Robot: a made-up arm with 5 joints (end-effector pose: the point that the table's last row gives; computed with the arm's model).
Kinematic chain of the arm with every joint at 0, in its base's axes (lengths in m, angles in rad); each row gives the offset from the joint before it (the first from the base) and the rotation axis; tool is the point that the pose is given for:
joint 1: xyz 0 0 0.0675 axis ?
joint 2: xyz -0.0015 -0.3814 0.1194 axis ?
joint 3: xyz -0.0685 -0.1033 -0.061 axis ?
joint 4: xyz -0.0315 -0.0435 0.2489 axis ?
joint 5: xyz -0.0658 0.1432 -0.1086 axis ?
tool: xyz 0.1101 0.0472 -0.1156
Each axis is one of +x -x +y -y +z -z.
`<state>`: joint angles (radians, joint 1 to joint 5).
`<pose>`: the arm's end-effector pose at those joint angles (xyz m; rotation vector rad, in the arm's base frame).
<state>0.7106 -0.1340 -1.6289 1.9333 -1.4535</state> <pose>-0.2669 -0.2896 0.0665 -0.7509 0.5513 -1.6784</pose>
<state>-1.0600 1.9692 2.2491 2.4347 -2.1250</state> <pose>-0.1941 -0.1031 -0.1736 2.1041 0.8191 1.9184</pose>
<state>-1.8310 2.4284 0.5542 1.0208 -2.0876</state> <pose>-0.3214 -0.2791 0.0061 -1.4263 0.4849 -0.6741</pose>
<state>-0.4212 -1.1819 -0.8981 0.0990 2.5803</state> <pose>-0.1494 -0.4141 0.2087 2.1735 1.2869 0.6377</pose>
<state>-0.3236 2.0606 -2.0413 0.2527 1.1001</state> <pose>-0.0234 -0.2510 0.0846 -1.1956 2.6766 -0.2836</pose>
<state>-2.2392 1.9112 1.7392 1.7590 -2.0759</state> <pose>0.0172 -0.1561 -0.2756 -0.9617 -0.5214 -2.6285</pose>
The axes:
joint 1: +y
joint 2: -z
joint 3: +x
joint 4: +y
joint 5: -x

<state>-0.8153 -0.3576 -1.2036 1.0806 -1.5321</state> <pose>-0.0649 -0.2969 -0.1181 0.5110 -0.5159 -0.5586</pose>
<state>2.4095 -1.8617 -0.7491 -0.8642 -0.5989</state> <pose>0.1569 -0.3662 0.1518 2.3377 0.5684 0.2815</pose>
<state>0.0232 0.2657 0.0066 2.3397 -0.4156</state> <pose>-0.2315 -0.2292 0.4855 0.5138 2.3045 -0.6190</pose>
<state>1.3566 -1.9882 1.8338 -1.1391 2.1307</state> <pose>0.0371 -0.2452 -0.2430 0.1699 1.2523 1.1049</pose>
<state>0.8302 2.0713 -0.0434 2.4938 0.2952</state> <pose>0.4437 -0.1516 0.2655 1.9475 1.8116 -1.5638</pose>
